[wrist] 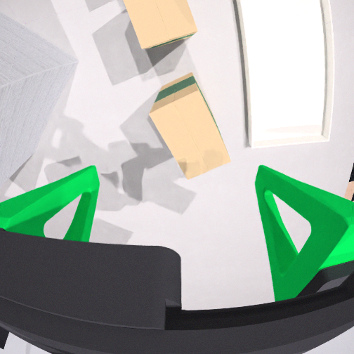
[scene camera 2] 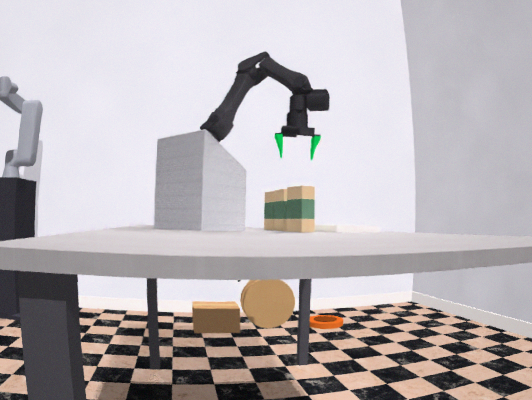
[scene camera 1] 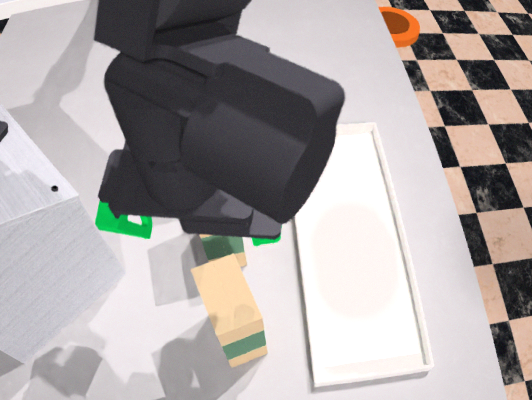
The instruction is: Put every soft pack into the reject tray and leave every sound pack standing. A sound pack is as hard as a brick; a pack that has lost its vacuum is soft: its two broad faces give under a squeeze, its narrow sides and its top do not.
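Frame: origin at the arm's base, x ahead, y left, z up, level; centimetres.
Seen in the pictures: gripper, fingertip midpoint: (scene camera 2: 296, 158) (scene camera 1: 202, 235); arm's base, link origin: (scene camera 2: 201, 154).
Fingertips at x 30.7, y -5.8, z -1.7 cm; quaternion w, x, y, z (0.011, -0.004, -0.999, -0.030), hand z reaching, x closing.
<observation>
Offsets run from my fingertips to a thing's top centre. Level surfaces: height alone.
My gripper (scene camera 1: 205, 237) (scene camera 2: 297, 158) (wrist: 176, 174) is open and empty, high above the packs. The near pack {dx +1.2, dy -1.7, dz -9.0 cm} (scene camera 1: 227, 295) (scene camera 2: 301, 209) (wrist: 192, 135), tan with a green band, stands upright; in the wrist view it shows between and beyond the fingertips. The middle pack {dx -3.1, dy +11.0, dz -15.0 cm} (scene camera 1: 223, 247) (scene camera 2: 279, 210) (wrist: 165, 22) stands behind it, partly covered by the arm in scene camera 1. The far pack {dx -5.8, dy +21.8, dz -15.0 cm} (scene camera 2: 268, 210) is mostly hidden in scene camera 2 and covered in scene camera 1. The white reject tray {dx +15.9, dy +12.6, dz -20.8 cm} (scene camera 1: 371, 377) (scene camera 2: 350, 228) (wrist: 246, 75) lies right of the packs. Softness cannot be seen.
The grey base block (scene camera 1: 55, 265) (scene camera 2: 180, 185) (wrist: 30, 85) stands left of the packs. The arm passes over the table {dz -23.0 cm} (scene camera 1: 465, 325) (scene camera 2: 150, 250). A box (scene camera 2: 216, 318), a round tan object (scene camera 2: 268, 304) and an orange ring (scene camera 1: 411, 36) (scene camera 2: 340, 321) are below table height.
</observation>
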